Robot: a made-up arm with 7 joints.
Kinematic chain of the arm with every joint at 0, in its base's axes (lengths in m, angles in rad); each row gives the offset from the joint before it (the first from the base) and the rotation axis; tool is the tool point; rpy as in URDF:
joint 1: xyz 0 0 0.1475 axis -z
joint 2: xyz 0 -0.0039 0.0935 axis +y
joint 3: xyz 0 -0.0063 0.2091 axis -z
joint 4: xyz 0 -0.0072 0.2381 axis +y
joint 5: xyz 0 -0.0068 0.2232 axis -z
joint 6: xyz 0 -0.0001 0.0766 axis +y
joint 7: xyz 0 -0.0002 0.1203 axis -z
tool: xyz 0 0 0 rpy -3.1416 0 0
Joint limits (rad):
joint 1: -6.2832..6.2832
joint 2: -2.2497..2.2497
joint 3: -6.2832..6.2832
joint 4: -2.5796..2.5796
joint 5: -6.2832..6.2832
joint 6: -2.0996..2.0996
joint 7: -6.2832..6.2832
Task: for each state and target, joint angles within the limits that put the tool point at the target. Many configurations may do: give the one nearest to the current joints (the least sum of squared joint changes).
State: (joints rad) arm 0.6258 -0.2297 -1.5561 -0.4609 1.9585 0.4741 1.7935
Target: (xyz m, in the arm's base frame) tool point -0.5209 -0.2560 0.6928
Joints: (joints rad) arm 0.2521 -0.7228 -1.3106 -1.0402 2.0441 0.4879 1.7935
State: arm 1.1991 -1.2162 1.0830 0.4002 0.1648 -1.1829 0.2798
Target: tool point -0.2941 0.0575 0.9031
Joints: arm 0.9638 -0.5688 0.9370 1.1840 0.3332 -1.3185 0.2798
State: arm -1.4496 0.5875 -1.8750 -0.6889 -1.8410 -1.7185 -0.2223
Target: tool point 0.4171 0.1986 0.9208
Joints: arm -0.7487 0.4386 -1.6667 -0.4567 -1.9407 -0.8418 -0.2223
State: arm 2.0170 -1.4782 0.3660 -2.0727 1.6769 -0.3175 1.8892
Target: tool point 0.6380 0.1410 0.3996
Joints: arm 2.4516 -0.8688 0.7956 -1.3464 1.7525 -0.4117 1.8892
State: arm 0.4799 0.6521 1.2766 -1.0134 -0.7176 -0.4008 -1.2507
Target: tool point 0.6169 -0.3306 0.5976
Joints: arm 0.9204 1.1648 1.4459 -0.7700 -0.7152 -0.3077 -1.2507
